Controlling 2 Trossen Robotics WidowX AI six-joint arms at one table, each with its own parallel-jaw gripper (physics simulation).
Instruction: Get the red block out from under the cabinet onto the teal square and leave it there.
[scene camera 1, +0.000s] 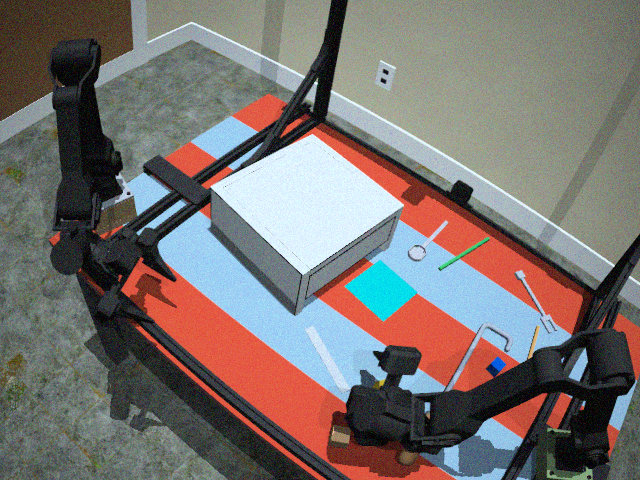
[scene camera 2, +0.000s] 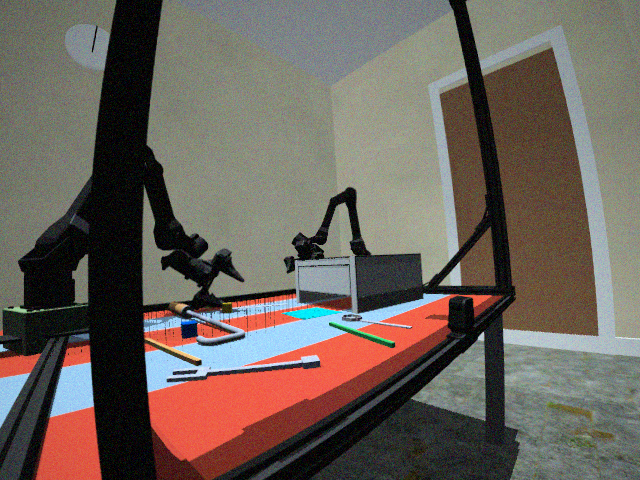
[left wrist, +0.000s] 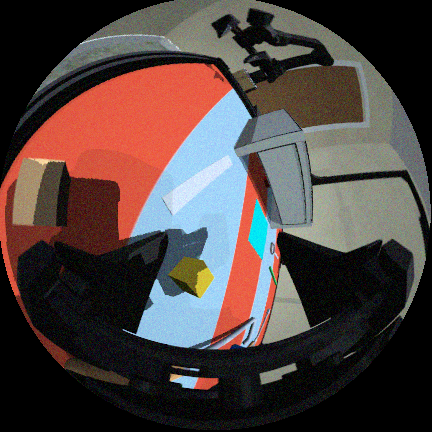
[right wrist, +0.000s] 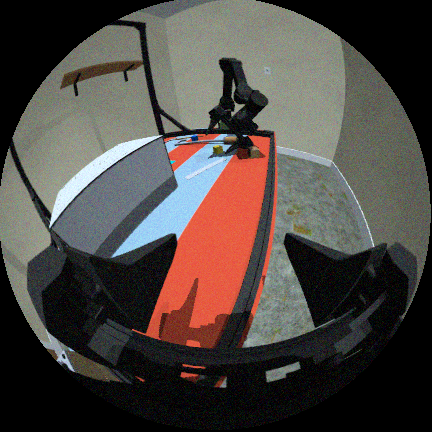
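Where they show: left gripper, between the fingertips: (scene camera 1: 367, 374) (scene camera 2: 236, 294) (left wrist: 223, 238) (right wrist: 215, 144); right gripper, between the fingertips: (scene camera 1: 165, 301) (left wrist: 232, 49) (right wrist: 232, 239); left arm's base, origin of its link: (scene camera 1: 570, 454) (scene camera 2: 48, 306); right arm's base, origin of its link: (scene camera 1: 105, 189) (left wrist: 251, 78).
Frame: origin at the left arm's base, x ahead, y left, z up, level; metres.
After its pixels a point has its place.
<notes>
The white-grey cabinet (scene camera 1: 307, 201) @(z 0.071, x 0.583, y -0.390 m) (scene camera 2: 387, 279) @(z 0.006, x 0.486, y -0.508 m) (left wrist: 287, 175) @(z 0.020, x 0.504, y -0.287 m) (right wrist: 130, 195) @(z -0.001, x 0.649, y -0.283 m) stands on the striped table. The red block cannot be made out; the space under the cabinet is shaded or hidden. The teal square (scene camera 1: 381, 290) @(z -0.064, x 0.397, y -0.325 m) (scene camera 2: 311, 313) @(z -0.064, x 0.388, y -0.332 m) (left wrist: 258, 230) @(z -0.064, x 0.397, y -0.317 m) lies bare in front of the cabinet's opening. My left gripper (scene camera 2: 224, 290) (left wrist: 223, 238) @(z -0.021, x 0.402, y -0.103 m) is open and empty, above the table near a yellow block (left wrist: 192, 276) @(z -0.040, x 0.372, y -0.086 m) (scene camera 2: 226, 306) @(z -0.047, x 0.356, y -0.103 m). My right gripper (scene camera 1: 162, 301) @(z 0.028, x 0.777, y -0.118 m) (right wrist: 232, 239) @(z 0.028, x 0.777, y -0.118 m) is open and empty, over the table edge beside the cabinet's closed side, at the left in scene camera 1.
A hooked metal rod (scene camera 1: 467, 356) @(z -0.049, x 0.206, y -0.202 m) (scene camera 2: 222, 335) @(z -0.053, x 0.125, y -0.283 m) with a wooden handle lies near the left arm, beside a blue block (scene camera 1: 496, 366) @(z -0.040, x 0.146, y -0.186 m). A white strip (scene camera 1: 326, 359) @(z -0.063, x 0.477, y -0.138 m), green stick (scene camera 1: 463, 253) @(z -0.057, x 0.224, y -0.473 m), ring-headed tool (scene camera 1: 436, 233) @(z -0.062, x 0.290, y -0.519 m), forked tool (scene camera 1: 534, 299) @(z -0.059, x 0.043, y -0.391 m), orange stick (scene camera 2: 173, 351) @(z -0.059, x 0.051, y -0.256 m) and tan block (scene camera 1: 340, 435) @(z -0.035, x 0.426, y 0.020 m) lie around.
</notes>
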